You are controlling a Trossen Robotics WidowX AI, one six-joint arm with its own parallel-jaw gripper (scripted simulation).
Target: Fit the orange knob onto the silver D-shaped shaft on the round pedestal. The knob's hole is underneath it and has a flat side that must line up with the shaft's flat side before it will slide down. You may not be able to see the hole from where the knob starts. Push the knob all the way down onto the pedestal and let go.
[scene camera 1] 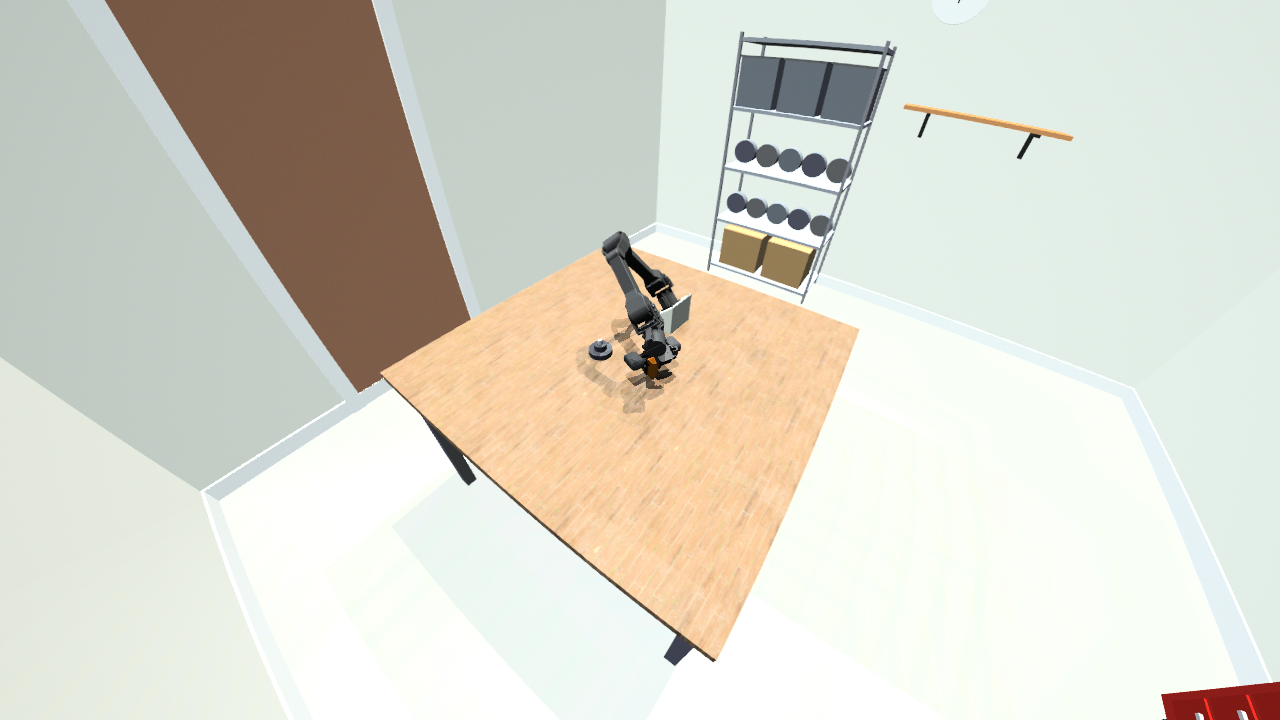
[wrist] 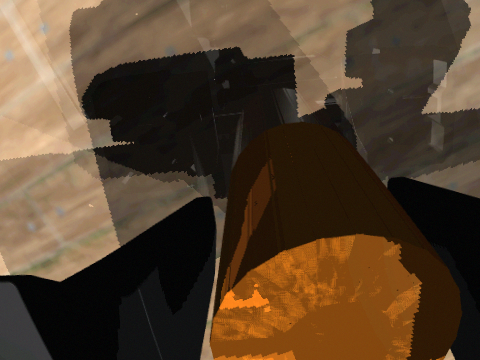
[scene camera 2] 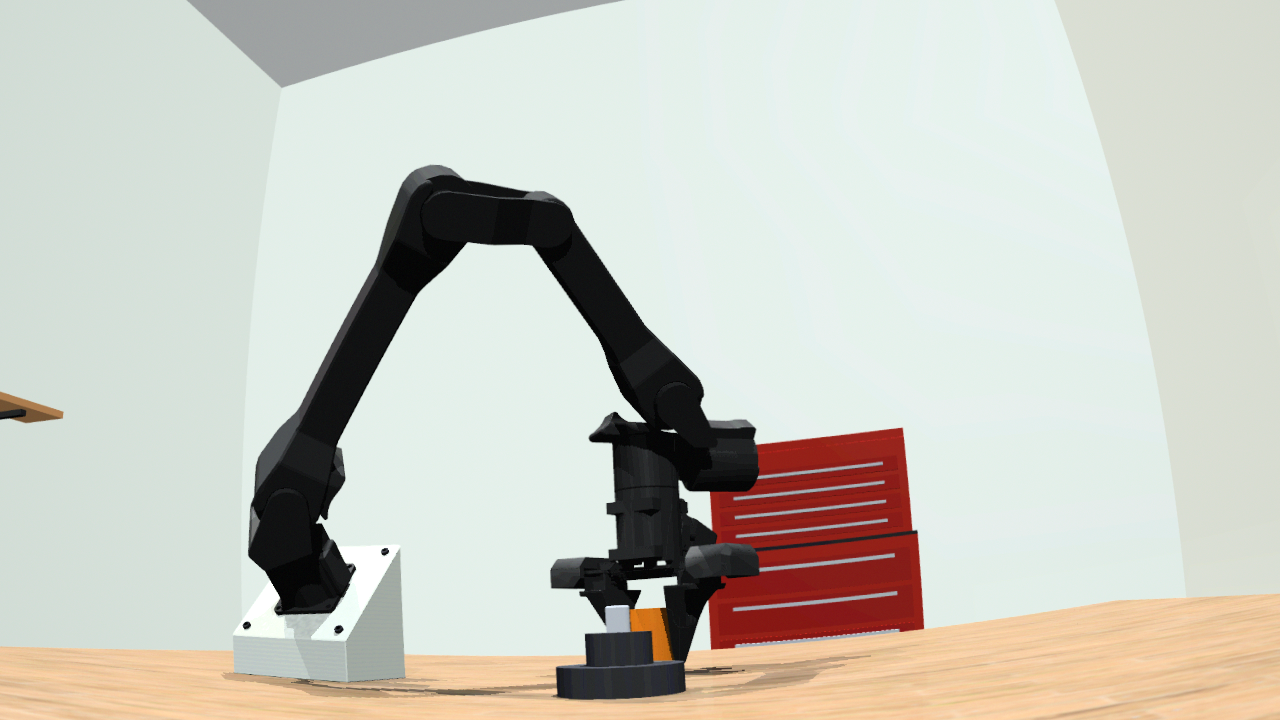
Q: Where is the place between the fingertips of the gripper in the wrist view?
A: At 301,203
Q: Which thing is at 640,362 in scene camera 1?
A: The gripper.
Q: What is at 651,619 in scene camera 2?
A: An orange knob.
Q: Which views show the gripper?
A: Scene camera 1, the wrist view and scene camera 2: all of them.
